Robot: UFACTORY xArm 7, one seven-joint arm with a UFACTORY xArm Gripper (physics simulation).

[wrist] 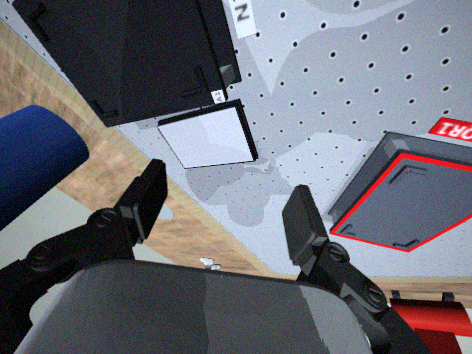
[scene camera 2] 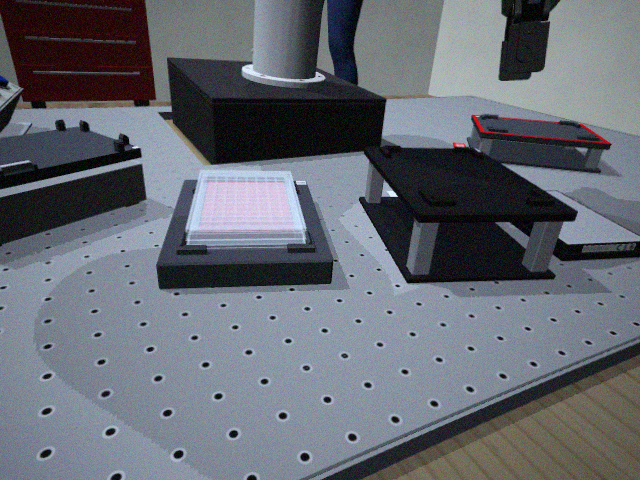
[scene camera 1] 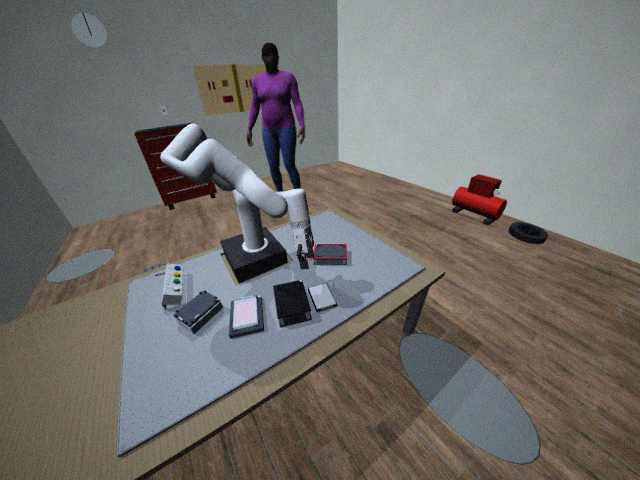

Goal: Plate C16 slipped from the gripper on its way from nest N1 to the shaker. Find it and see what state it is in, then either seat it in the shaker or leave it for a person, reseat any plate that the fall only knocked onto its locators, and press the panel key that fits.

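Places are measured from the arm's base along level axes (x right, y ahead, z up), in centimetres.
Pixels of known places: gripper, fingertip midpoint: [wrist: 229,188] [scene camera 2: 518,76] [scene camera 1: 307,263]; arm's base at its link origin: [scene camera 2: 283,79] [scene camera 1: 255,245].
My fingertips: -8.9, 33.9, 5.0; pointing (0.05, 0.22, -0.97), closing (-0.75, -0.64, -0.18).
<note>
For each thing: its top centre in the pictures, then the offset to it from my fingertips, as dx, dy, dz. "pt": a spot on its surface instead.
- black plate with a whitish top, top centre: [scene camera 2: 561,214] [wrist: 205,143] [scene camera 1: 321,295] +0.3, +8.8, -11.4
- black raised nest N1 at its top centre: [scene camera 2: 455,167] [wrist: 112,53] [scene camera 1: 290,296] +12.3, +5.1, -6.4
- clear-lidded pink plate at its top centre: [scene camera 2: 246,195] [scene camera 1: 244,310] +28.7, -2.0, -9.1
- low dark nest at its top centre: [scene camera 2: 247,207] [scene camera 1: 245,312] +28.7, -2.0, -10.1
- dark shaker at a spot on its surface: [scene camera 2: 62,149] [scene camera 1: 203,304] pt +40.7, -13.7, -7.3
- key panel at its top centre: [scene camera 1: 169,276] +48.7, -36.7, -4.5
- red-rimmed raised nest at its top centre: [wrist: 408,218] [scene camera 2: 535,124] [scene camera 1: 330,250] -19.7, -9.5, -8.2
My gripper [scene camera 1: 303,258] [scene camera 2: 523,56] [wrist: 229,188] is open and empty, above the table beside the red-rimmed nest. A black plate with a whitish top [scene camera 1: 322,296] [scene camera 2: 594,222] [wrist: 210,137] lies flat on the table beside black raised nest N1 [scene camera 1: 291,299] [scene camera 2: 465,180] [wrist: 140,55]; its side label is unreadable. Nest N1's top holds no plate. A clear-lidded pink plate [scene camera 1: 245,312] [scene camera 2: 245,206] rests on a low dark nest [scene camera 1: 261,325] [scene camera 2: 242,273]; I cannot tell if it is fully seated. The dark shaker [scene camera 1: 199,308] [scene camera 2: 62,149] bears no plate. The key panel [scene camera 1: 173,289] stands behind it.
The red-rimmed raised nest [scene camera 1: 330,251] [scene camera 2: 542,129] [wrist: 410,205] bears no plate. The arm's black base block [scene camera 1: 232,248] [scene camera 2: 294,126] stands behind the nests. A person in purple [scene camera 1: 273,100] stands beyond the table. A blue shape [wrist: 40,155] shows at the wrist view's left.
</note>
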